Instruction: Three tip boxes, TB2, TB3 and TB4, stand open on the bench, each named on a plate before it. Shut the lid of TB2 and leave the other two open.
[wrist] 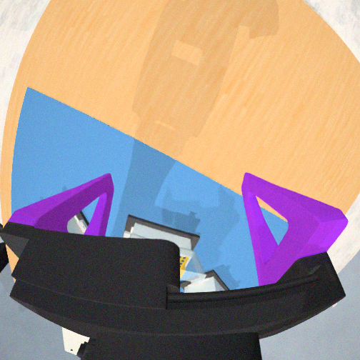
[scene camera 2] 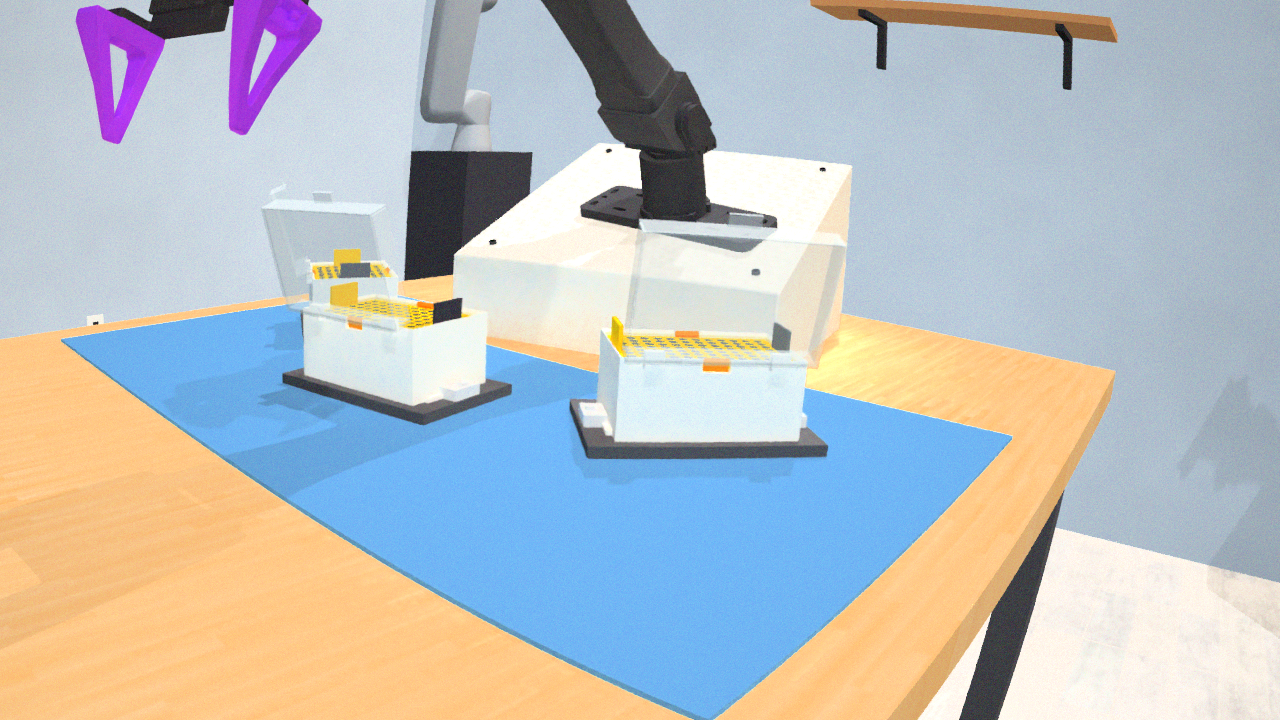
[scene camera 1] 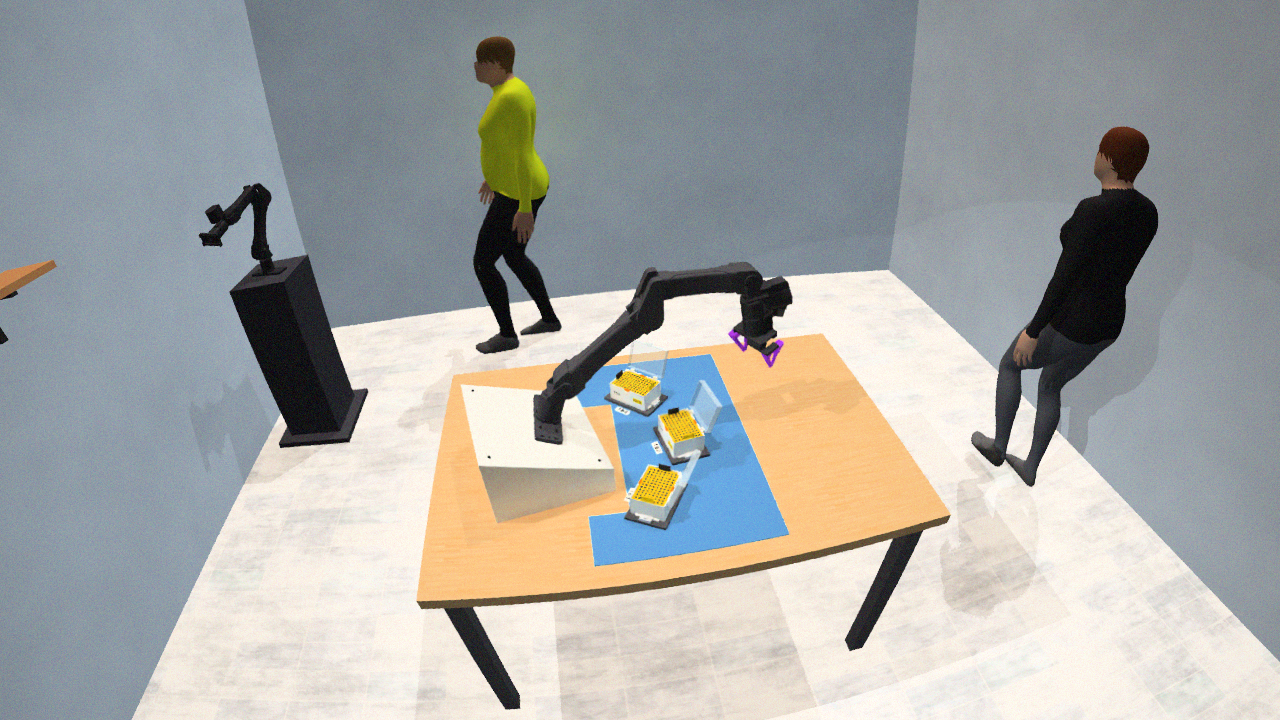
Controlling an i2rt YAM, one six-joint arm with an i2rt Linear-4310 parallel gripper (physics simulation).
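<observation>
TB2 is the middle white box with a yellow rack; its clear lid stands open on the side away from the arm's base. TB4 stands at the back in scene camera 1, its lid open. TB3 stands at the front there, its lid also open. The plates are too small to read now. My purple-fingered gripper is open and empty, high above the bench beyond the boxes; its body hides much of them in the wrist view.
The boxes stand on a blue mat on the wooden table. The arm's base sits on a white sloped block. Two people stand beyond the table.
</observation>
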